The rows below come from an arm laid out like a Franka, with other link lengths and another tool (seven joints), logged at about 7 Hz.
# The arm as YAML. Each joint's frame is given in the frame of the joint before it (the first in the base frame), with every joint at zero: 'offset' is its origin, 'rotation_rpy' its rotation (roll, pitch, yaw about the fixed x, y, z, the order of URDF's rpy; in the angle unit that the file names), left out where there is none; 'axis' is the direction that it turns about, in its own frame. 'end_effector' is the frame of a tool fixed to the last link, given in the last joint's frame.
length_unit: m
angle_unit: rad
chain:
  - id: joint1
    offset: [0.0, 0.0, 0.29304]
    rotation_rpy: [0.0, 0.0, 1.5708]
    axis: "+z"
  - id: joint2
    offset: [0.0, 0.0, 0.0]
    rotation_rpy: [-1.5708, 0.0, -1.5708]
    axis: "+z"
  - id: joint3
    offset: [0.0, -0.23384, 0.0]
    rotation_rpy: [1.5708, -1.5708, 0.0]
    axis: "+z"
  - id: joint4
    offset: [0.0, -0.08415, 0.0]
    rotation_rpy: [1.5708, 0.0, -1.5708]
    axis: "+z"
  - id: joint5
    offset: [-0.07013, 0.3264, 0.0]
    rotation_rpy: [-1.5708, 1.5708, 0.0]
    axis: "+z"
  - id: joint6
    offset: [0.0, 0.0, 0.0]
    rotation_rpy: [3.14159, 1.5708, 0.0]
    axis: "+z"
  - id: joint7
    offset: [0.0, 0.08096, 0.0]
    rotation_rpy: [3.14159, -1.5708, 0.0]
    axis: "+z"
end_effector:
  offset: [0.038, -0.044, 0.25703]
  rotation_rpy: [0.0, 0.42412, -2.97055]
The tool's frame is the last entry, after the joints.
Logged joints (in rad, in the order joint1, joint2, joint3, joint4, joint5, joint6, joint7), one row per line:
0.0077 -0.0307 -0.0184 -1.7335 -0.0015 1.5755 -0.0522
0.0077 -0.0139 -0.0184 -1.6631 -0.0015 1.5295 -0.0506
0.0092 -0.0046 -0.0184 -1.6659 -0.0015 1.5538 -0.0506
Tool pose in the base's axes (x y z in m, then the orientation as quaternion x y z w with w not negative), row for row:
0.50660 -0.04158 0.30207 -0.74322 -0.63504 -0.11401 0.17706
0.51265 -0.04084 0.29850 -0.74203 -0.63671 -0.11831 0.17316
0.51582 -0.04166 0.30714 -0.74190 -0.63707 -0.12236 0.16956
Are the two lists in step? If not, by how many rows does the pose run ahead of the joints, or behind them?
The pose runs 1 row ahead of the joints: the pose in row i belongs to the joints in row i + 1.
